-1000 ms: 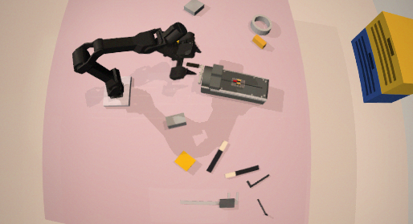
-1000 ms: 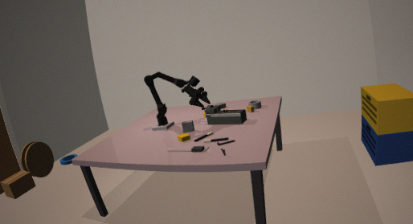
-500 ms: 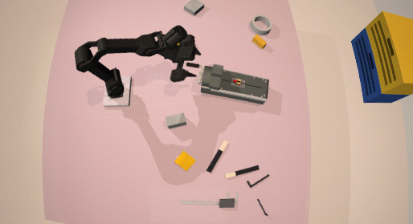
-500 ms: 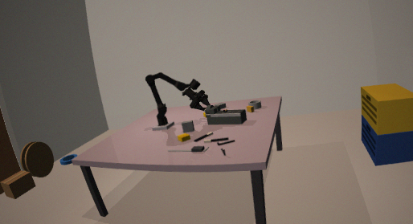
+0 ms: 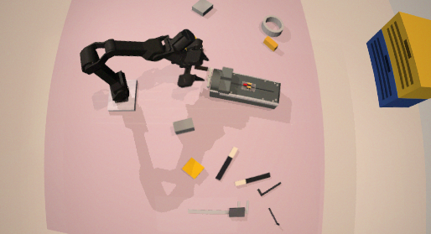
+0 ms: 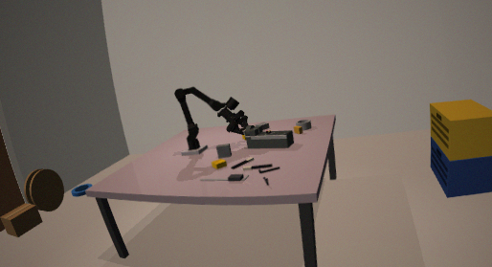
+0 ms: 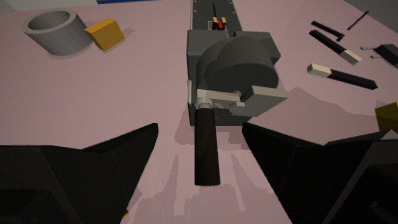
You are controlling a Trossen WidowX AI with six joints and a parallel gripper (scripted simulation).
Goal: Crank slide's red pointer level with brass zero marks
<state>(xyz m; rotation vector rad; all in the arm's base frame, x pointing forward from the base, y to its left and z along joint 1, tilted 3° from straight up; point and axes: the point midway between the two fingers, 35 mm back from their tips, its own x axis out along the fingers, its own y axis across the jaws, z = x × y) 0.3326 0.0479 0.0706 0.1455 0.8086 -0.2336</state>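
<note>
Right now the dark crank handle is 20 mm behind my gripper tip and 20 mm above it. The rest, counted from my gripper tip: orange block: 290 mm ahead, 140 mm to the left, 60 mm below; red pointer: 140 mm ahead, 70 mm to the right, 10 mm above.
</note>
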